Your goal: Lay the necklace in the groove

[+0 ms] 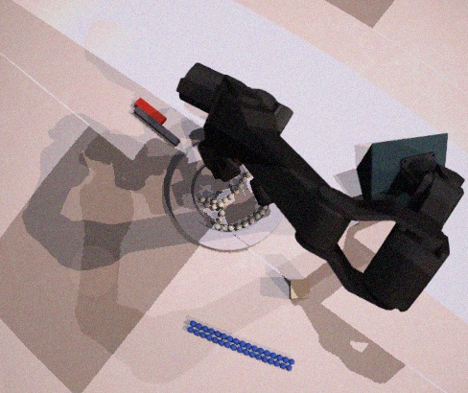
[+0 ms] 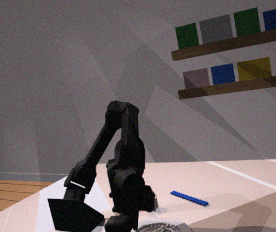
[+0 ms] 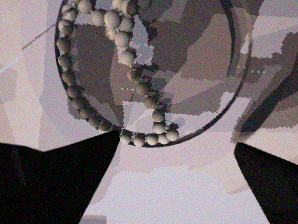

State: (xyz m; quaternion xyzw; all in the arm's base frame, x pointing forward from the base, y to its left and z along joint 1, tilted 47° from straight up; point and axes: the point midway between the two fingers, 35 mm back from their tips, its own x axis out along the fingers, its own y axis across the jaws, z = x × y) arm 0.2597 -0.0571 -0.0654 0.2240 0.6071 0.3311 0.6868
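Now: gripper tip 50 mm short of the round bead board, 40 mm to the right of it and 10 mm above it. Also, from my gripper tip: small beige cube (220 mm to the left, 30 mm behind); then grey block (160 mm ahead, 130 mm to the right, 20 mm below).
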